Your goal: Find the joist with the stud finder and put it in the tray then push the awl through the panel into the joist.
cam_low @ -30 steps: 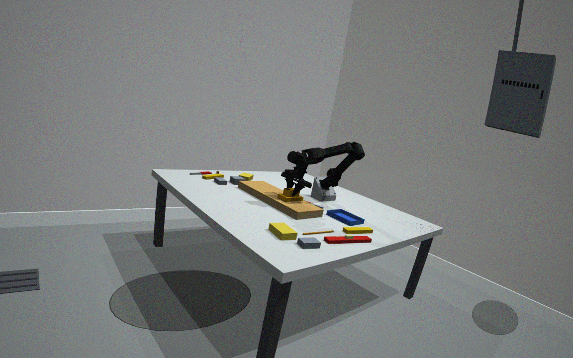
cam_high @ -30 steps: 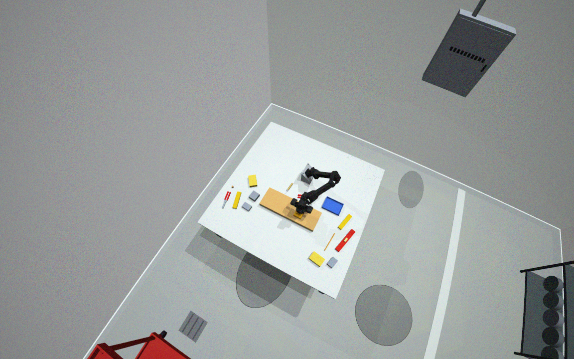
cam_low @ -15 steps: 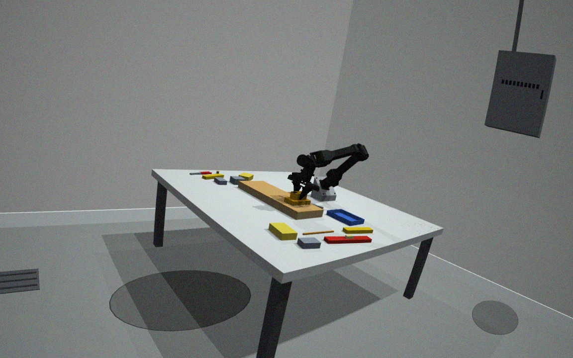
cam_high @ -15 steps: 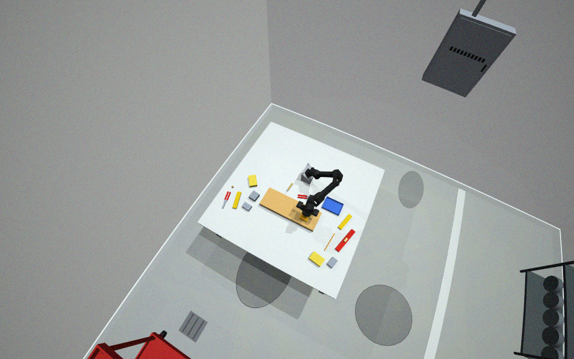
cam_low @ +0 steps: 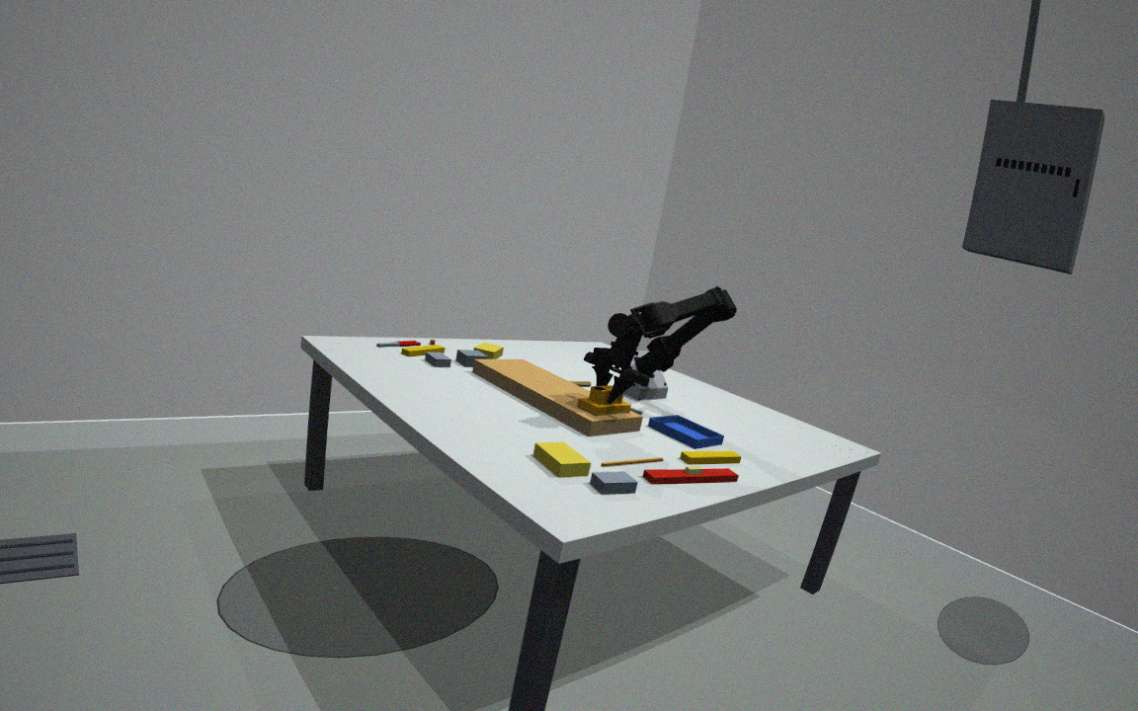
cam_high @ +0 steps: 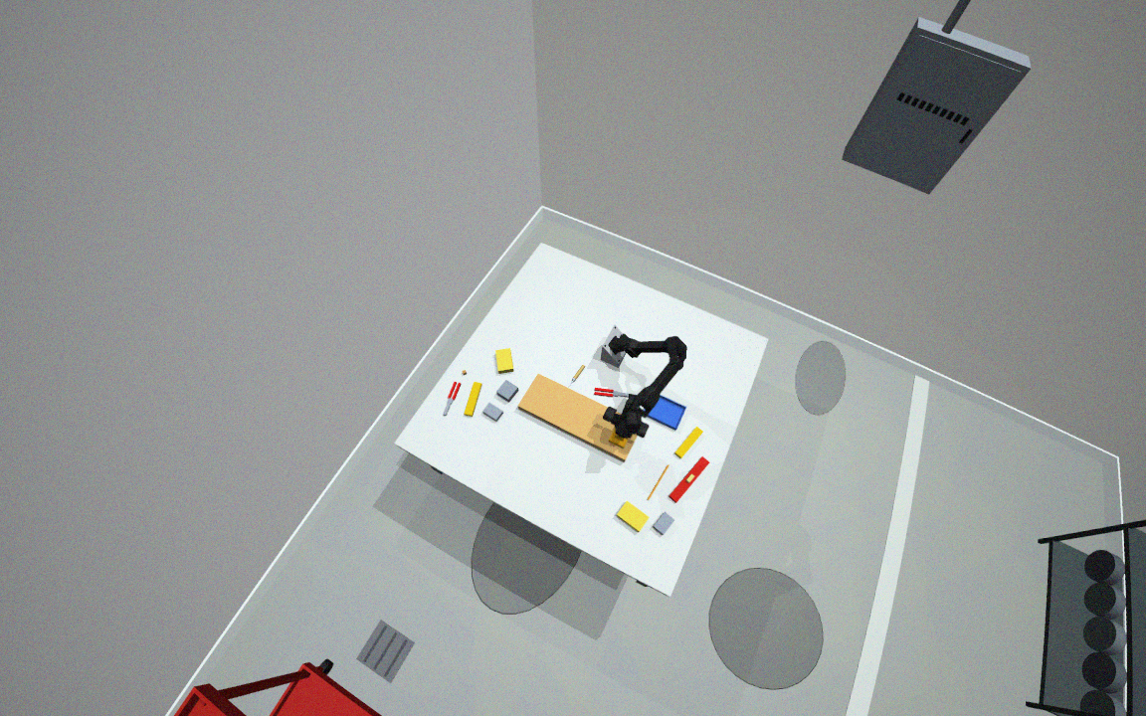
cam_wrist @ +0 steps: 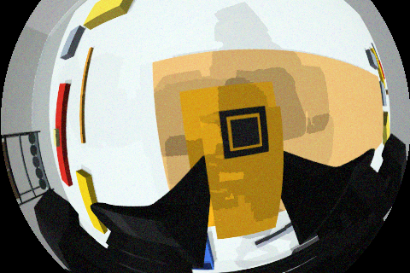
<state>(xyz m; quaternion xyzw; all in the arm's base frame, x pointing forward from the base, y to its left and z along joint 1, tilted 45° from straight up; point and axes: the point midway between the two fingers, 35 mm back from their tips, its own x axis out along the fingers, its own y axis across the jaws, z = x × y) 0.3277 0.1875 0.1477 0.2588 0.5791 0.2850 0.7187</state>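
My gripper tip is now 22 cm past the blue tray, 10 cm to the right of it and 5 cm above it. The rest, counted from my gripper tip: pencil (8 cm ahead, 24 cm to the left, 6 cm below); red level (34 cm to the left, 5 cm below); stud finder (1 cm ahead, 2 cm above).
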